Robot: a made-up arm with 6 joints. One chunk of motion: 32 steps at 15 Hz.
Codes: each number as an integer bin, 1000 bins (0 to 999) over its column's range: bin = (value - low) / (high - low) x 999, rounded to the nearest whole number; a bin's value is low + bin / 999 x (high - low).
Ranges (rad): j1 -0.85..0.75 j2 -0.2..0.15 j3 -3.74..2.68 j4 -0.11..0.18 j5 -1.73..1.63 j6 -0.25..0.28
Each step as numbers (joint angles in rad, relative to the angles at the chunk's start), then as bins.
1 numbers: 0.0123 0.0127 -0.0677 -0.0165 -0.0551 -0.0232
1 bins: 538 607 571 322 498 427
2 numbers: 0.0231 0.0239 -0.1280 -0.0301 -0.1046 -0.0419
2 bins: 545 639 562 275 483 392
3 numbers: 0.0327 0.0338 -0.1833 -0.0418 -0.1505 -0.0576
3 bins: 551 667 553 235 470 363
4 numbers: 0.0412 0.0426 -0.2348 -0.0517 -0.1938 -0.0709
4 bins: 556 692 545 201 457 338
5 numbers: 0.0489 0.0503 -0.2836 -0.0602 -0.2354 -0.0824
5 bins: 561 714 538 172 444 316
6 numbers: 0.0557 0.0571 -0.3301 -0.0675 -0.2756 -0.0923
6 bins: 565 734 531 146 432 297
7 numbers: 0.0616 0.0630 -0.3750 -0.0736 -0.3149 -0.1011
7 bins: 569 751 524 125 421 281
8 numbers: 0.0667 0.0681 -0.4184 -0.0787 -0.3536 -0.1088
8 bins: 572 765 517 108 409 266
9 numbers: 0.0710 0.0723 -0.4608 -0.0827 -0.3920 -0.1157
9 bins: 575 777 510 94 398 253
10 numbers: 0.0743 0.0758 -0.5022 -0.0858 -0.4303 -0.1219
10 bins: 577 787 504 83 386 241
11 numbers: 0.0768 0.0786 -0.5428 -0.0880 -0.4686 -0.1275
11 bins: 579 795 498 76 375 231
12 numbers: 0.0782 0.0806 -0.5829 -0.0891 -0.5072 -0.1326
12 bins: 580 801 491 72 364 221
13 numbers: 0.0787 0.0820 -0.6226 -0.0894 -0.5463 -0.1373
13 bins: 580 805 485 71 352 212
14 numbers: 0.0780 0.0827 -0.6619 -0.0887 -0.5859 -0.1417
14 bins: 579 807 479 73 340 204
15 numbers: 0.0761 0.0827 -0.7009 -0.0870 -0.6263 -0.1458
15 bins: 578 807 473 79 328 196
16 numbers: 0.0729 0.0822 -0.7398 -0.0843 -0.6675 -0.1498
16 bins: 576 805 467 89 316 189
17 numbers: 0.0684 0.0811 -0.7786 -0.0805 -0.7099 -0.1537
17 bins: 573 802 461 102 303 182
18 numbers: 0.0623 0.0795 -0.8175 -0.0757 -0.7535 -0.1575
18 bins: 570 798 455 118 290 174
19 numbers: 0.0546 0.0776 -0.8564 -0.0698 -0.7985 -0.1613
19 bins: 565 792 449 138 277 167
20 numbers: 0.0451 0.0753 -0.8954 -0.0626 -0.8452 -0.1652
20 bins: 559 786 443 163 263 160
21 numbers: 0.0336 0.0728 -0.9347 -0.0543 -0.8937 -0.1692
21 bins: 552 779 437 192 249 152
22 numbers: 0.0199 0.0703 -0.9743 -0.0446 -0.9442 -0.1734
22 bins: 543 772 430 225 234 144
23 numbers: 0.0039 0.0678 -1.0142 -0.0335 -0.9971 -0.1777
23 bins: 533 764 424 264 218 136
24 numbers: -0.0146 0.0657 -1.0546 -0.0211 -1.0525 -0.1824
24 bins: 522 758 418 306 201 127
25 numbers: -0.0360 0.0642 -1.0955 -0.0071 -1.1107 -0.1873
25 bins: 508 754 412 354 184 118
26 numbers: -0.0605 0.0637 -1.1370 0.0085 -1.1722 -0.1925
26 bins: 493 753 405 408 166 108
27 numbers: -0.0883 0.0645 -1.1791 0.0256 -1.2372 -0.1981
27 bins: 476 755 398 467 147 98
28 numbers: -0.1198 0.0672 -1.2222 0.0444 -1.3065 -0.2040
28 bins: 456 763 392 532 126 87
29 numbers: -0.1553 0.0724 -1.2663 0.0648 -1.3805 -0.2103
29 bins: 434 778 385 602 104 75
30 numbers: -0.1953 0.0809 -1.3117 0.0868 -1.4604 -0.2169
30 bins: 409 802 378 678 80 62
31 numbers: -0.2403 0.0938 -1.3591 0.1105 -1.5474 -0.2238
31 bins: 381 839 370 760 54 49
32 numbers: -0.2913 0.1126 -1.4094 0.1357 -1.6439 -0.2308
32 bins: 349 892 363 846 26 36
